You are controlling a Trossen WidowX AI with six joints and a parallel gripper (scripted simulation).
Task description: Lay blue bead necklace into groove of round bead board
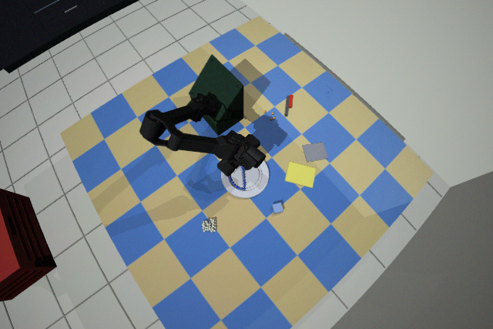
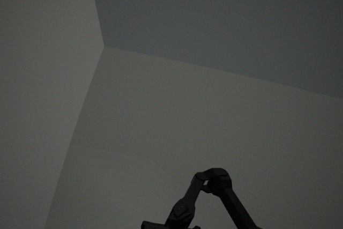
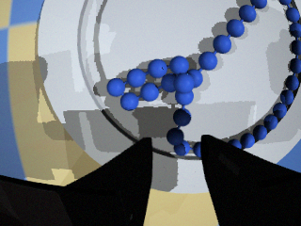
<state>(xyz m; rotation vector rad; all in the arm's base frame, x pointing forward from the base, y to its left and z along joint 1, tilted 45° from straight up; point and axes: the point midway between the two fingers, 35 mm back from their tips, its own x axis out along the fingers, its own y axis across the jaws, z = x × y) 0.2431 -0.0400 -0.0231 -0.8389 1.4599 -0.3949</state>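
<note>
Right now my gripper tip is 50 mm short of the round white bead board, 20 mm above it and 10 mm to the left of it. From my gripper tip the other things lie so: small blue cube (240 mm ahead, 30 mm to the left, 20 mm below); grey square (320 mm to the left, 130 mm ahead, 30 mm below); yellow pad (200 mm to the left, 180 mm ahead, 30 mm below).
</note>
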